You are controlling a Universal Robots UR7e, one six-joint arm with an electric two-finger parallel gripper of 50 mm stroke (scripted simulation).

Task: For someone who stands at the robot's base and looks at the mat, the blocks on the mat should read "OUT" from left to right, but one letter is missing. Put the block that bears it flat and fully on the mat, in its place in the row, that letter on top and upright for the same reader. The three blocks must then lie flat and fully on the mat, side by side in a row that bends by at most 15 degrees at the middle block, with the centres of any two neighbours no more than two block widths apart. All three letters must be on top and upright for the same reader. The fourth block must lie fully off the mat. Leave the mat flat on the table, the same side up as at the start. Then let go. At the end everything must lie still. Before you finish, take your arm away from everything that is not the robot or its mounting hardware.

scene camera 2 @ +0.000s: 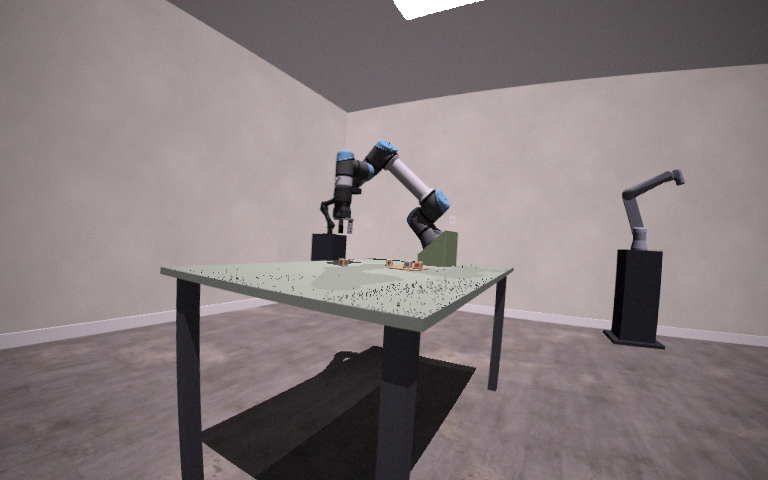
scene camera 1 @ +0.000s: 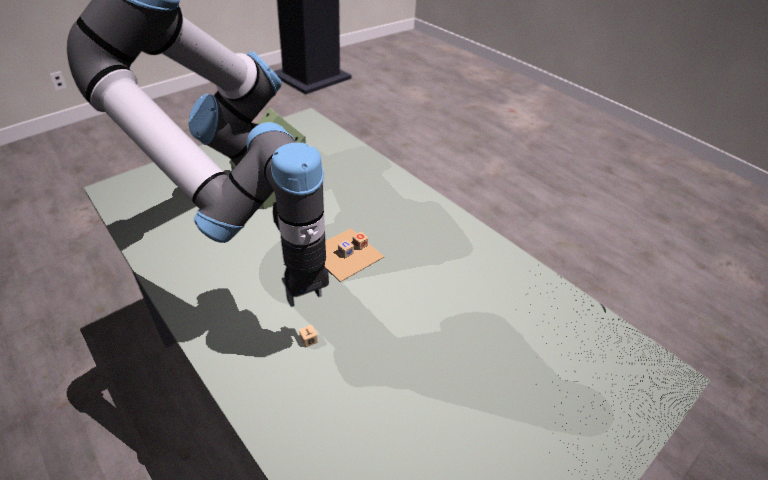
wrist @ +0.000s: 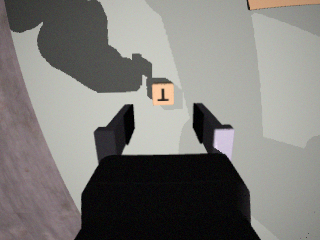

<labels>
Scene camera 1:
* gripper: 304,298
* orange mat: 341,268
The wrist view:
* gripper: 163,116
</labels>
